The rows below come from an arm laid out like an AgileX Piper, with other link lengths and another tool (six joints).
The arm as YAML. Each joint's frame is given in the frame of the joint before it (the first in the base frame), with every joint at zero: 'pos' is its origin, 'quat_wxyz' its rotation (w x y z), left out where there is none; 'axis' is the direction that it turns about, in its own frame. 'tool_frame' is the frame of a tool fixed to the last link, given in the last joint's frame.
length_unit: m
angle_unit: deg
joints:
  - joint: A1
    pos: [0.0, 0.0, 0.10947]
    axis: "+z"
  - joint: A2
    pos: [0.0, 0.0, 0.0]
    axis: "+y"
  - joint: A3
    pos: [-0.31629, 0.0, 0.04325]
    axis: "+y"
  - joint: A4
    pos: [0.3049, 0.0, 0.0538]
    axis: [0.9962, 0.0, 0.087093]
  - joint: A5
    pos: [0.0, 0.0, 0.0]
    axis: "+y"
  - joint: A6
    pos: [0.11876, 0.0, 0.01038]
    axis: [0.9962, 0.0, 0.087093]
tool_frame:
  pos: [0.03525, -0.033, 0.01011]
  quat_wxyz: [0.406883, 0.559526, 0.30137, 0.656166]
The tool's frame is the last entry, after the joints.
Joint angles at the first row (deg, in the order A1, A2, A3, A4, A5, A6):
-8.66, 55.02, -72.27, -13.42, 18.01, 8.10
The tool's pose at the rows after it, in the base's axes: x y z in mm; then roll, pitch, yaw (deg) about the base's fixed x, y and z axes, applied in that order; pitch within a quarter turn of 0, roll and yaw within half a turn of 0:
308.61, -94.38, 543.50, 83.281, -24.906, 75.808
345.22, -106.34, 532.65, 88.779, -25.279, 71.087
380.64, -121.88, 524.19, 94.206, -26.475, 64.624
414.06, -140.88, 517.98, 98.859, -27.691, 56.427
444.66, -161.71, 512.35, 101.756, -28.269, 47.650
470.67, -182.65, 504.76, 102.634, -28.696, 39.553
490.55, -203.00, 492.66, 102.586, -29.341, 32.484
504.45, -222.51, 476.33, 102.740, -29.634, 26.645
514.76, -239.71, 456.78, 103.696, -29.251, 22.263
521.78, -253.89, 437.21, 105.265, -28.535, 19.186
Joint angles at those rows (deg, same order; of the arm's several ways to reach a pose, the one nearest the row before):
-8.65, 61.20, -75.44, -15.87, 20.21, 10.47
-8.65, 68.02, -80.53, -19.37, 24.00, 14.51
-8.65, 75.60, -87.66, -23.92, 29.43, 20.70
-8.66, 83.91, -96.65, -29.51, 36.09, 28.13
-8.70, 92.65, -106.71, -35.76, 42.92, 35.36
-8.94, 101.10, -116.48, -42.00, 48.79, 41.79
-9.56, 108.58, -124.76, -47.29, 53.38, 47.18
-10.56, 114.71, -131.06, -50.80, 56.83, 50.78
-11.74, 119.45, -135.33, -52.26, 59.16, 52.47
-12.90, 122.66, -137.57, -52.25, 60.46, 53.08

